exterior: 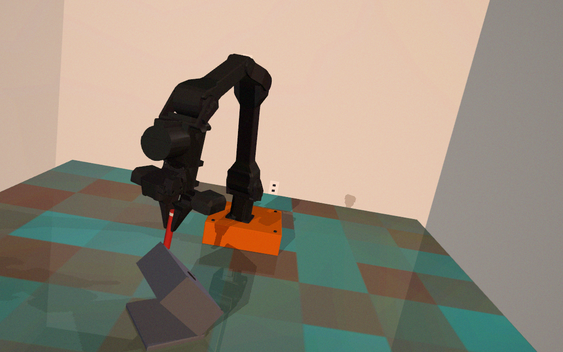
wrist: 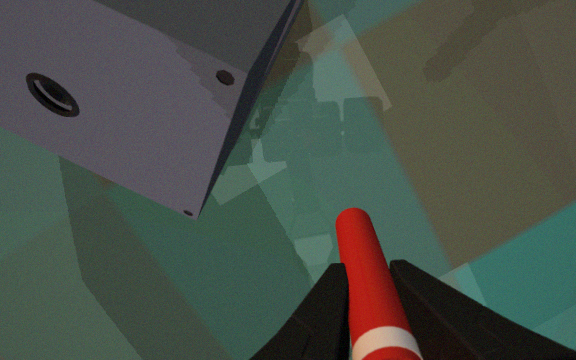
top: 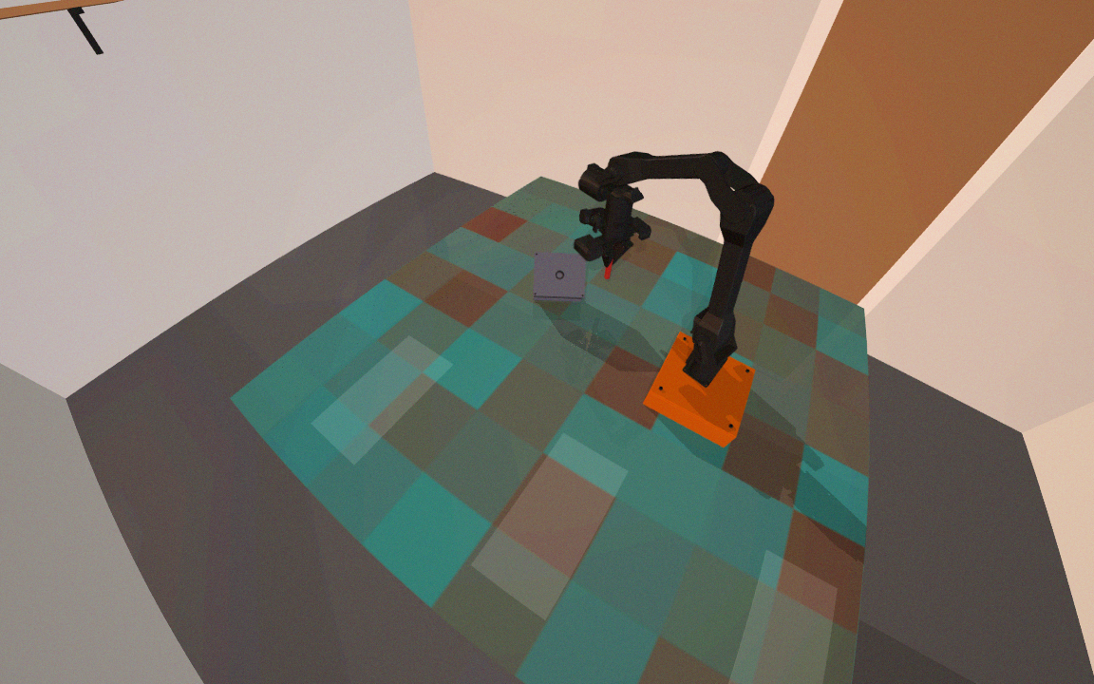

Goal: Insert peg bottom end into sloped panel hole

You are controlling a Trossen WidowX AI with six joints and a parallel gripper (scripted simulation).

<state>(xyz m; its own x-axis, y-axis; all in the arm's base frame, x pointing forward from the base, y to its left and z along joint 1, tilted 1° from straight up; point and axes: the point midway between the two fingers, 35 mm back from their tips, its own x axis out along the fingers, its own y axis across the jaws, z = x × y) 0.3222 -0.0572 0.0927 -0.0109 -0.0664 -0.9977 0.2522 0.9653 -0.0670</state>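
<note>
My gripper tip is 8 cm short of the hole, 8 cm to the right of it and 4 cm above it. Also, from my gripper tip: grey sloped panel: 10 cm ahead, 7 cm to the left, 6 cm below; then flat foot plate: 11 cm ahead, 6 cm to the left, 12 cm below; then red round peg: 2 cm above.
</note>
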